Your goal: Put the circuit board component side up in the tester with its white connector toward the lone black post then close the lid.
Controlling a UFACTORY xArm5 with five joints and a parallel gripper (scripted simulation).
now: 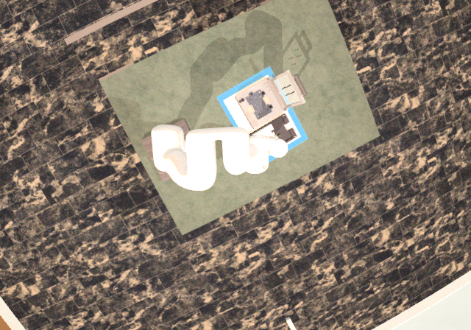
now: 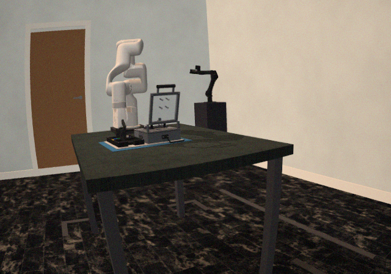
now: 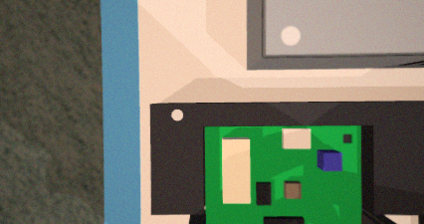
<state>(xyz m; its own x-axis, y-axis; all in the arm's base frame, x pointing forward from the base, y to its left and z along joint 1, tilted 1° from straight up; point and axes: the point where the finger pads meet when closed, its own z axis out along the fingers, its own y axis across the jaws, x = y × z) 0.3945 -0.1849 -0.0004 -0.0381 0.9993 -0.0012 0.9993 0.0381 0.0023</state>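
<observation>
The green circuit board lies right at my hand. The rest, counted from my hand: clear lid 18 cm ahead, 18 cm to the left, 16 cm above; dark nest 6 cm ahead, 18 cm to the left, 5 cm above; black block 1 cm behind, 23 cm to the left, 6 cm above.
</observation>
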